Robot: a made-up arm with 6 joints.
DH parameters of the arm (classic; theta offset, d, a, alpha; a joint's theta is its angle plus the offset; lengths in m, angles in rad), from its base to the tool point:
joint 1: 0 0.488 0 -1.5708
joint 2: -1.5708 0 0.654 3.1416
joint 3: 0 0 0 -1.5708
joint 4: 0 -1.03 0 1.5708
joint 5: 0 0.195 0 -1.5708
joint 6: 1.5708 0 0 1.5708
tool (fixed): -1.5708 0 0 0
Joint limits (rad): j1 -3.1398..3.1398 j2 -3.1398..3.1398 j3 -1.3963..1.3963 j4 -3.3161..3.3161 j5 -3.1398..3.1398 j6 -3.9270..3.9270
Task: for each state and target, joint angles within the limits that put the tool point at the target. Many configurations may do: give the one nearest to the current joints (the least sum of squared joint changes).
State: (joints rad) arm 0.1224 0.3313 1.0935 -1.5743 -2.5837 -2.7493
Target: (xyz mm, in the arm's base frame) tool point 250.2 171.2 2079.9
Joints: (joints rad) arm 0.4624 -0.2097 1.1143 -1.7858 -2.5837 -2.7493
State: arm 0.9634 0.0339 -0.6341 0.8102 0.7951 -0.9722
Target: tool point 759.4 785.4 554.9
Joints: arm 0.9221 0.3181 -0.3836 0.8363 0.7951 -0.9722
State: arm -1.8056 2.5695 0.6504 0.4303 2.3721 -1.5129
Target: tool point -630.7 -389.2 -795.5
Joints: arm -2.3377 1.9766 0.4569 0.3368 2.3721 -1.5129
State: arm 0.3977 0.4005 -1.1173 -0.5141 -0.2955 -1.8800
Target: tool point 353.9 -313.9 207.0
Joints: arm -0.3330 -0.0016 -1.0638 -0.3819 -0.2955 -1.8800
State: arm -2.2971 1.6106 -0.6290 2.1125 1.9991 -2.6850
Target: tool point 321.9 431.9 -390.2
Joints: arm -2.0477 2.4099 -0.5149 2.0375 1.9991 -2.6850
